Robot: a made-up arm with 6 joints.
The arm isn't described. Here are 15 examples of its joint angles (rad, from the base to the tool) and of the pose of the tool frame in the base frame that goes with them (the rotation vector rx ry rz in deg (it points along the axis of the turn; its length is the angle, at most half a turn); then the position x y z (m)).
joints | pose
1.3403 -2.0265 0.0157 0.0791 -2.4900 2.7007 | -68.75 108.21 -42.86 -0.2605 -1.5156 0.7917
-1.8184 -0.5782 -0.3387 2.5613 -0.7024 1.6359 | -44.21 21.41 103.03 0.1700 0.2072 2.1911
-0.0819 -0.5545 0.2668 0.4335 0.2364 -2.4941 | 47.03 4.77 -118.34 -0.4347 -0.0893 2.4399
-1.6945 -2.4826 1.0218 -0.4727 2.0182 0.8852 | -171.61 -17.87 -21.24 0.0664 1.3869 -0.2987
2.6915 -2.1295 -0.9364 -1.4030 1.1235 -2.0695 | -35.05 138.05 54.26 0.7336 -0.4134 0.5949
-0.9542 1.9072 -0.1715 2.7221 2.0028 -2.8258 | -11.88 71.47 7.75 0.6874 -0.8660 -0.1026
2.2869 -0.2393 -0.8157 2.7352 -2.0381 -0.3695 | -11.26 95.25 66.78 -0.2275 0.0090 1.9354
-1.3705 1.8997 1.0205 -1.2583 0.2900 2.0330 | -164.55 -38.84 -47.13 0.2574 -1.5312 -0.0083
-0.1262 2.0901 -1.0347 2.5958 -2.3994 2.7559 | -116.13 -84.50 -86.73 0.5986 0.0073 0.1543
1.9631 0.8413 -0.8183 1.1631 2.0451 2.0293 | -145.36 54.18 74.77 -0.3179 0.9915 1.2625
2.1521 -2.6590 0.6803 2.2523 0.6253 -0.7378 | 4.13 -13.15 132.98 0.5469 -0.9795 -0.5830
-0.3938 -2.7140 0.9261 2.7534 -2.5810 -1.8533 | 91.73 129.96 -5.08 -0.9545 0.5144 -0.6837
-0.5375 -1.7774 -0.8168 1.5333 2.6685 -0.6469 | 96.78 -137.88 33.15 -1.0071 0.5377 1.1527
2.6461 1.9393 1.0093 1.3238 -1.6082 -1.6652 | 1.67 -155.28 -54.86 -1.5283 0.8053 0.0400
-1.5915 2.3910 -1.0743 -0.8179 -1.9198 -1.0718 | 49.34 75.67 113.22 -0.1421 -0.4497 0.1408
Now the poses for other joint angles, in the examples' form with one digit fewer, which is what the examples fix.
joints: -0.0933 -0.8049 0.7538 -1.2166 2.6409 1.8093
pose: 39.3 -87.2 85.1 -0.882 0.086 2.409
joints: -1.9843 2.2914 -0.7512 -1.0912 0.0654 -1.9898
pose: 5.0 -104.6 -65.8 -0.254 -0.477 0.054
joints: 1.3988 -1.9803 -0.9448 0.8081 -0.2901 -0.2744
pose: 44.0 -102.5 -118.6 -0.109 -1.113 0.817
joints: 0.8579 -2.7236 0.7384 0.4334 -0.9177 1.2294
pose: 6.2 10.6 104.7 -0.626 -0.871 -0.647
